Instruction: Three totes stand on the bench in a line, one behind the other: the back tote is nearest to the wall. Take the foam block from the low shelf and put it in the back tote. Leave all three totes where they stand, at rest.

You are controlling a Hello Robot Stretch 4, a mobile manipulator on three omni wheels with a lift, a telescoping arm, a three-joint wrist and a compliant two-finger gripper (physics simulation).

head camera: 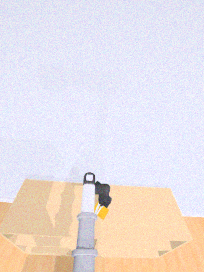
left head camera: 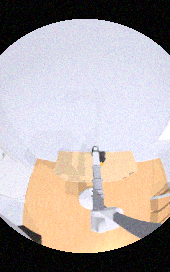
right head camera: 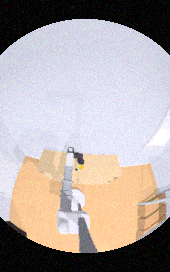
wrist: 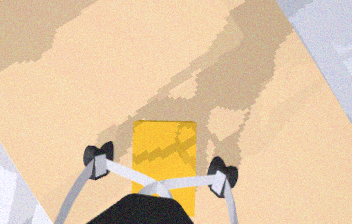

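Pixels of known places: gripper, fingertip midpoint: [head camera: 100,212] [right head camera: 79,166] [wrist: 163,162]; robot's base at its link origin: [left head camera: 90,197] [right head camera: 73,198].
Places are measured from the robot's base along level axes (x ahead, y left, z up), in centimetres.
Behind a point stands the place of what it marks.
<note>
The foam block, a yellow block [wrist: 165,140] {y -6.9, x 49.3, z 62.8 cm} [head camera: 103,213] {y -10.8, x 45.0, z 62.8 cm} [right head camera: 81,167] {y -11.9, x 44.5, z 62.3 cm} [left head camera: 101,163] {y -12.6, x 47.3, z 62.8 cm}, lies flat on a light wooden board [wrist: 100,65] {y 4.0, x 47.6, z 58.3 cm} [head camera: 140,215] {y -37.5, x 45.6, z 58.3 cm} that looks like the low shelf. My gripper [wrist: 163,162] {y -9.3, x 47.3, z 58.3 cm} is open. In the wrist view its dark fingertips stand to the left and right of the block, with a gap on each side, and the gripper body covers the block's near end. In the head view the telescoping arm passes just left of the block. How high the fingertips are above the board is hard to tell. The three totes do not show in these views.
The pale wall [head camera: 100,100] {y -3.2, x 74.9, z 127.2 cm} rises right behind the board. The arm [head camera: 86,230] {y -0.2, x 25.0, z 99.6 cm} [left head camera: 98,185] {y -0.6, x 14.8, z 99.9 cm} [right head camera: 66,185] {y -0.3, x 15.7, z 99.8 cm} reaches over the board. A brown drawer-like unit [right head camera: 148,218] stands on the floor at the right. A dark object [left head camera: 31,235] is at the lower left.
</note>
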